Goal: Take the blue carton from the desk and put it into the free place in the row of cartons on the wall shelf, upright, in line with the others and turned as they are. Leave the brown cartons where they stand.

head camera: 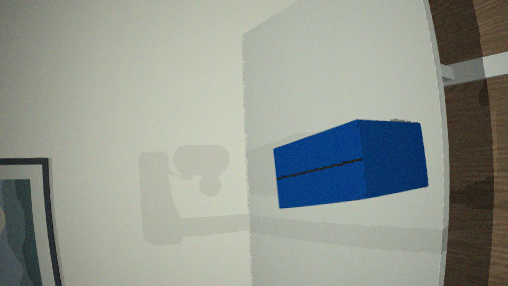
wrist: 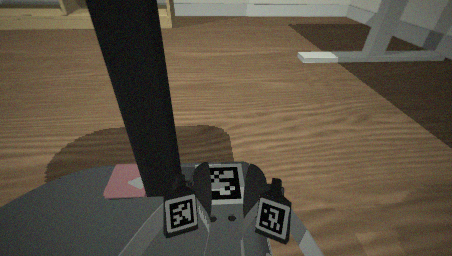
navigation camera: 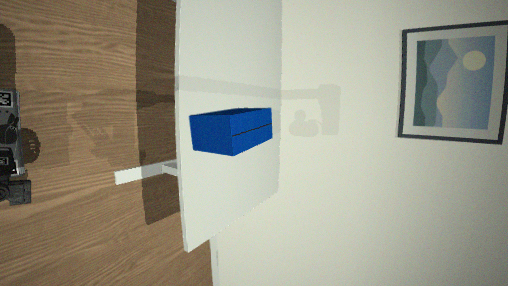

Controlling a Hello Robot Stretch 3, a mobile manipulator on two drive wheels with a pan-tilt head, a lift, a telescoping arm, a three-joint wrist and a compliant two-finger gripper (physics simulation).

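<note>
The blue carton stands on the white desk. A thin dark line runs along its top towards the wall, and one plain blue face is turned to the desk's front edge. My gripper is in the lower middle of the wrist view, over the robot's base. Its two fingertips stand apart with a square marker showing behind the gap, and they hold nothing. It is well away from the carton, which does not show in the wrist view. The wall shelf and the brown cartons do not show in these views.
A framed picture hangs on the wall behind the desk. A white desk foot reaches out over the wooden floor. The dark mast rises left of the gripper. A light wooden cabinet stands at the far wall.
</note>
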